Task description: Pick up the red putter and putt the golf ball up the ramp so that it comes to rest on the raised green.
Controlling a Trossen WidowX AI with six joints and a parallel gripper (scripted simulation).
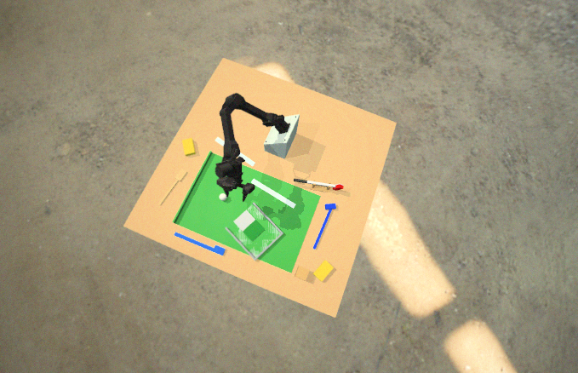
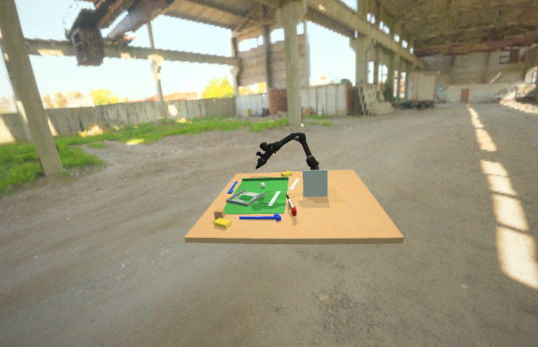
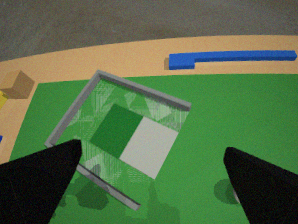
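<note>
My gripper tip is now 400 mm to the right of the red putter, 270 mm past it and 170 mm above it. Round my gripper tip: white golf ball (200 mm below, 110 mm to the right, 30 mm behind); wooden stand (420 mm to the left, 270 mm behind, 190 mm below); blue putter (490 mm to the left, 210 mm below, 60 mm behind).
</note>
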